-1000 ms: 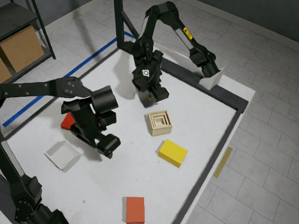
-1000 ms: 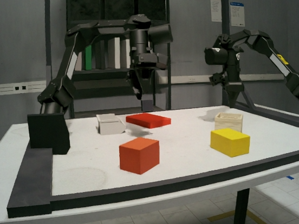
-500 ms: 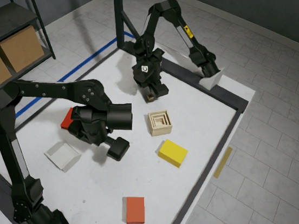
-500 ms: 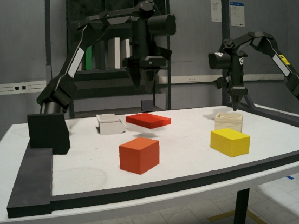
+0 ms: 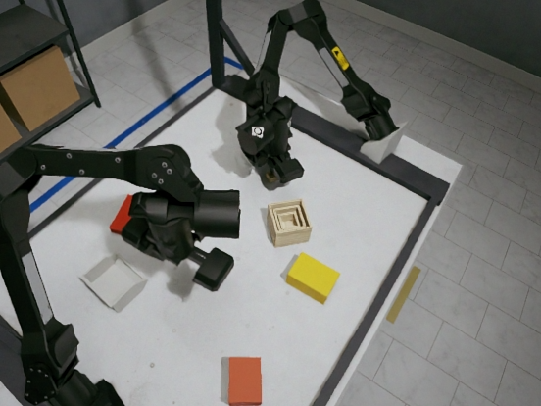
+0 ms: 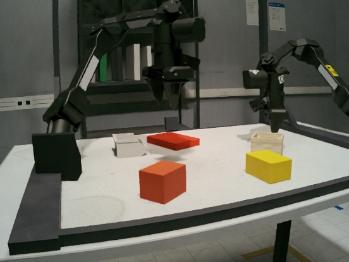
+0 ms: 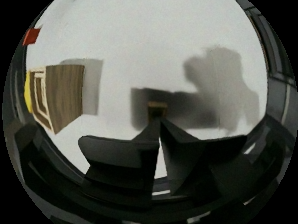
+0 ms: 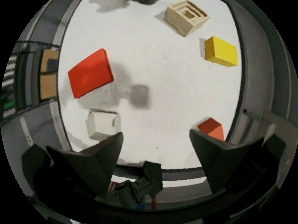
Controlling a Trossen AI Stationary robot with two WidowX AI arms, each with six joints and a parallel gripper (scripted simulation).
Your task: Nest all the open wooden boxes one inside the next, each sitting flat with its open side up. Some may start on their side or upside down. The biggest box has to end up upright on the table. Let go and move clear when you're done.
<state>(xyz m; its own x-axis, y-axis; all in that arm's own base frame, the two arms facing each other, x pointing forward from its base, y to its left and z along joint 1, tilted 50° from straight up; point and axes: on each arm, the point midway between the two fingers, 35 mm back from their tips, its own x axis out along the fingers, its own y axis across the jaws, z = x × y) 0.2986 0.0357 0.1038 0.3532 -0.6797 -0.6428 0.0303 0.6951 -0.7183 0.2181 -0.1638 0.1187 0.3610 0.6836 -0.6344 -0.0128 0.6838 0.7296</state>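
The tiny wooden box is 5 cm below my left hand. Round my left hand: medium wooden box 13 cm ahead, 9 cm to the right, 4 cm below; biggest wooden box 13 cm ahead, 9 cm to the right, 4 cm below; small wooden box 13 cm ahead, 9 cm to the right, 4 cm below.
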